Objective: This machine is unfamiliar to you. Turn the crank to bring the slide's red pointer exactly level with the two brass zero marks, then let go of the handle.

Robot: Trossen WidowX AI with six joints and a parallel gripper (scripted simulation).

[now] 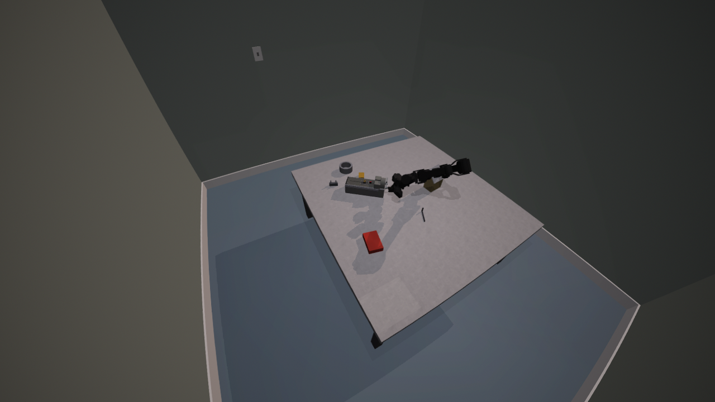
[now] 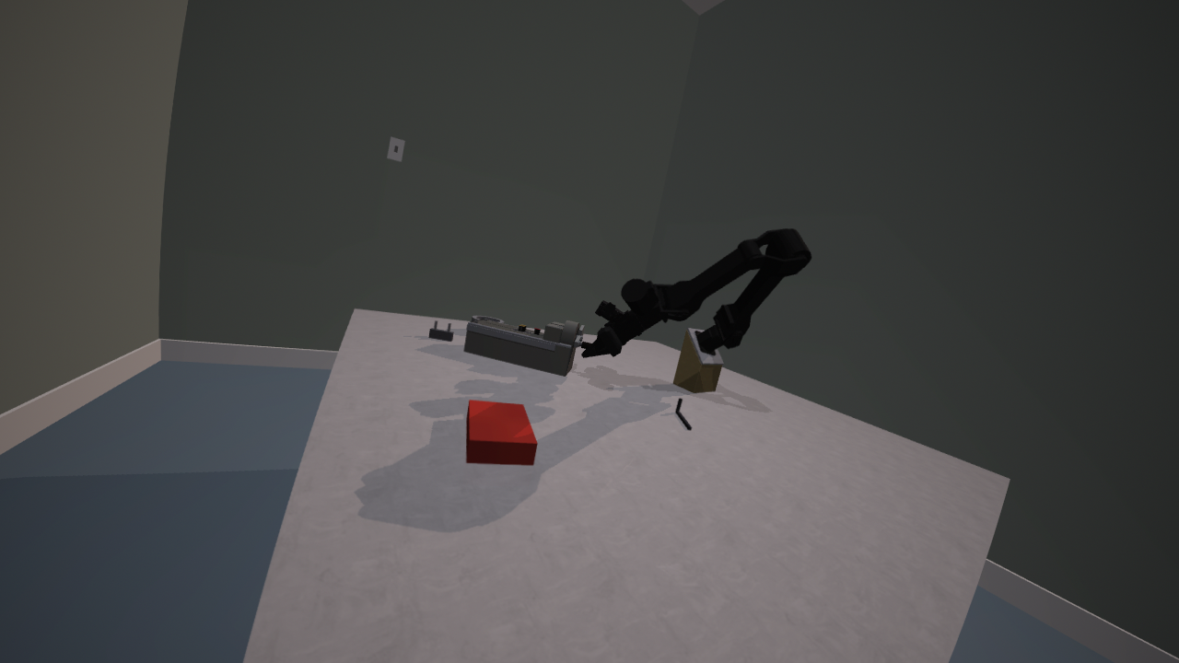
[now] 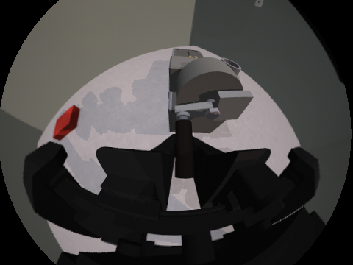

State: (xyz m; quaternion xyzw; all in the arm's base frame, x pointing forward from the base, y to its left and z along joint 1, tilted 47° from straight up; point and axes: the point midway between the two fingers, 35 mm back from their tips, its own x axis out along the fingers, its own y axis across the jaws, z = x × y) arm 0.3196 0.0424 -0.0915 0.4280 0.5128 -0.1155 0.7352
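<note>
The red pointer lies 80 mm ahead of my gripper tip, 100 mm to the right of it and 30 mm above it. Round my gripper tip: black crank handle (10 mm behind, 10 mm to the left, 20 mm above); then yellow block (60 mm ahead, 260 mm to the right, 40 mm below); then black bent key (120 mm behind, 230 mm to the left, 50 mm below).
</note>
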